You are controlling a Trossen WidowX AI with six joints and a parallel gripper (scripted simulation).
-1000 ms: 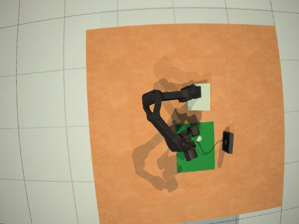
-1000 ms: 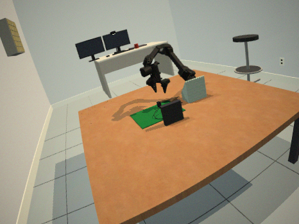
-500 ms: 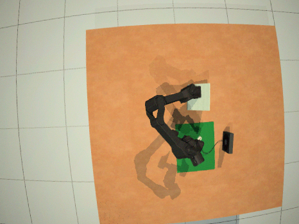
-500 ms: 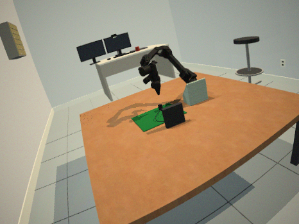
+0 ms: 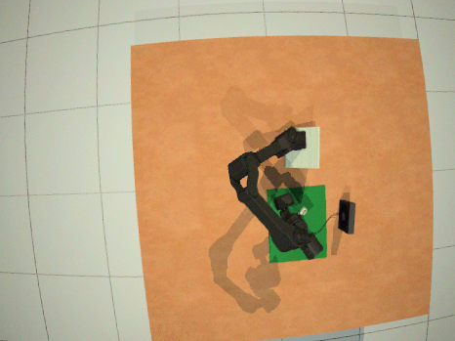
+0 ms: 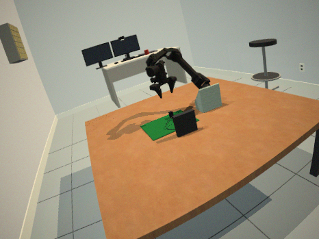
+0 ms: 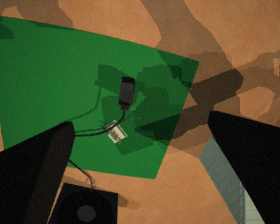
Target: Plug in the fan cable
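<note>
Right now my gripper tip is 13 cm above the dark fan plug, 2 cm to the right of it and 1 cm short of it. The rest, counted from my gripper tip: green board 16 cm below, 8 cm to the left, 6 cm ahead; then pale fan header 15 cm below, 10 cm to the left; then black fan 26 cm to the left, 9 cm below, 3 cm ahead.
</note>
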